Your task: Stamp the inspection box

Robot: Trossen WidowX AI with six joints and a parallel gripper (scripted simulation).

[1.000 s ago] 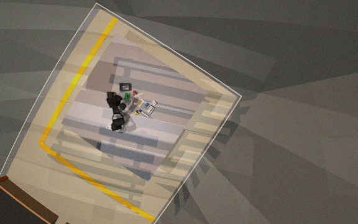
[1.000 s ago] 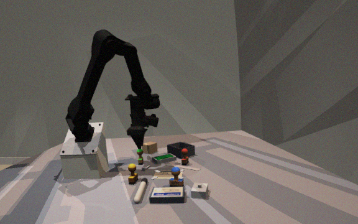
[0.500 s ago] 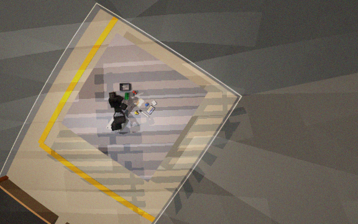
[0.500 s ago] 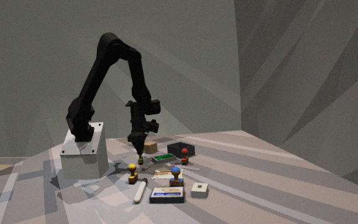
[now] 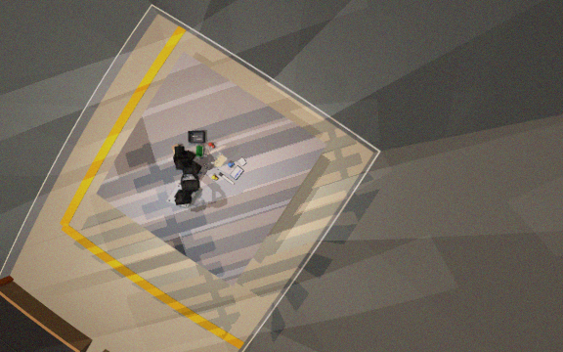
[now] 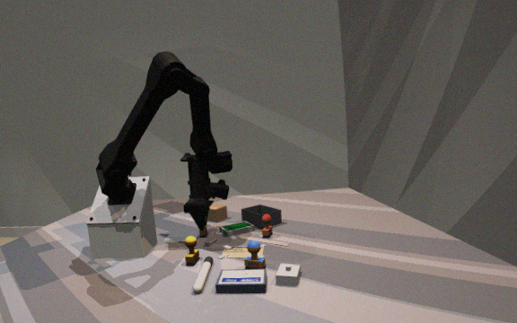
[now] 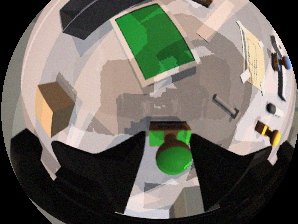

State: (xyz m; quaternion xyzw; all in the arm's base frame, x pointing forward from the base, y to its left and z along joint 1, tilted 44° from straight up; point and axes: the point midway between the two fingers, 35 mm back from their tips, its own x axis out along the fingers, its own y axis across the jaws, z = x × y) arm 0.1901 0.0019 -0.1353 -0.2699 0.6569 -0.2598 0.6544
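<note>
Right now my gripper tip is 100 mm short of the green ink pad, 20 mm to the right of it and 20 mm above it. Round my gripper tip: green-knobbed stamp: right at my gripper tip; then card: 120 mm ahead, 140 mm to the right, 20 mm below; then tan block: 20 mm ahead, 160 mm to the left.
</note>
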